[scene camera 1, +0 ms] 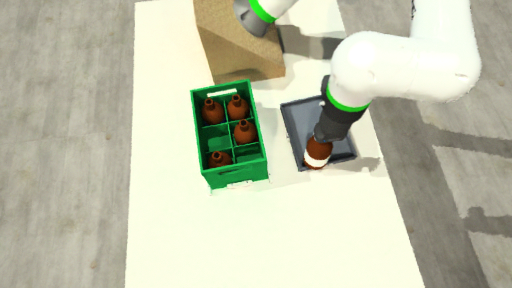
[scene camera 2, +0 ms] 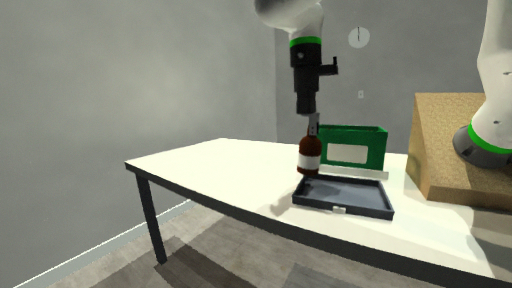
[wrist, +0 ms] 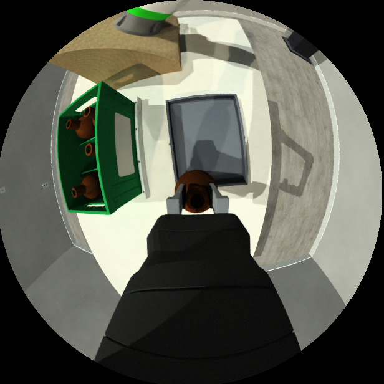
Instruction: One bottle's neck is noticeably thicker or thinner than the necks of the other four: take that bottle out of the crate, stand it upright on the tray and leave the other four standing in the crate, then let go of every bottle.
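Observation:
My gripper is shut on the neck of a brown bottle with a white label. The bottle hangs upright near one corner of the dark grey tray, its base a little above the tray's level in scene camera 2. Whether its whole base is over the tray is unclear. The fingers hide much of its neck. The green crate holds several brown bottles, all upright.
A brown wedge-like block stands behind the crate and tray, with the robot's base on it. A pale strip lies on the table along the crate's tray side.

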